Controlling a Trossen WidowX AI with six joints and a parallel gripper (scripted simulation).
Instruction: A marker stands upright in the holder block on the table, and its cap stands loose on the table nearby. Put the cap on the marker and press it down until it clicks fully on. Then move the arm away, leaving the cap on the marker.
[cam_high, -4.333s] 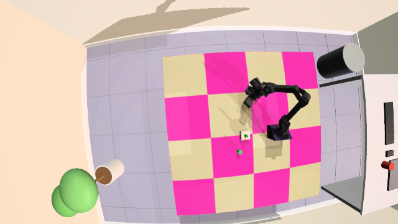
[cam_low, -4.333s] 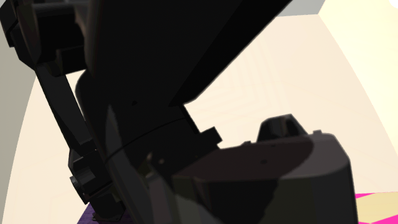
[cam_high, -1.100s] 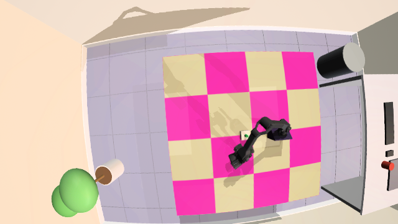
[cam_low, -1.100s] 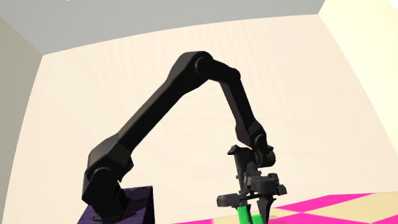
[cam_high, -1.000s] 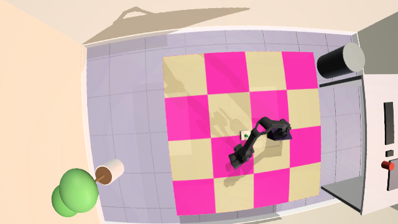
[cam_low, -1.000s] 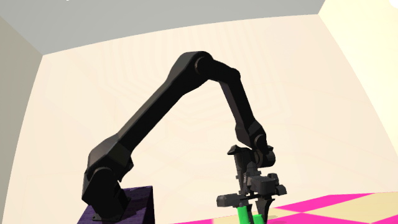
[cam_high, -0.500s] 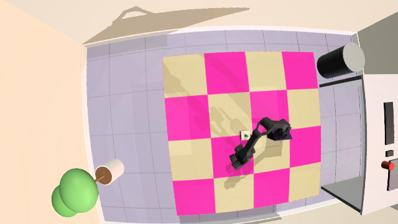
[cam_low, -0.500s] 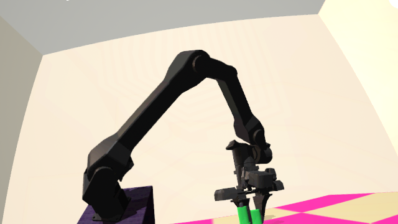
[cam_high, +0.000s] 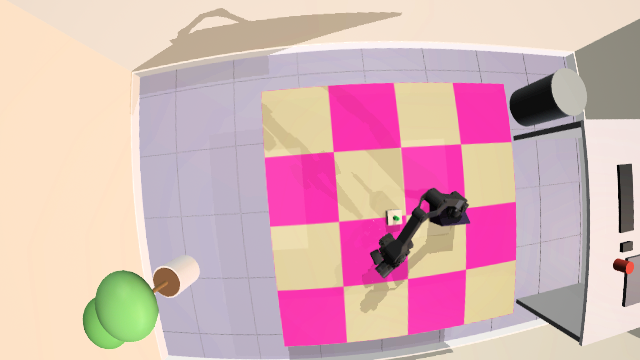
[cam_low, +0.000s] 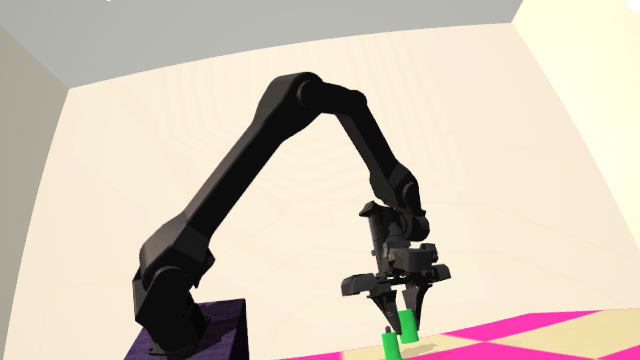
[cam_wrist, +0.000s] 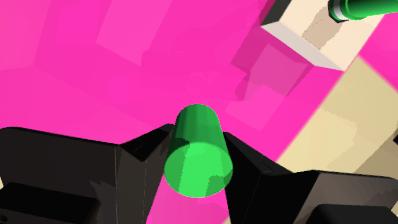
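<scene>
Now: the pale holder block 13 cm to the right of my gripper tip, 5 cm below it and 3 cm behind it. Round my gripper tip: green cap (1 cm above).
</scene>
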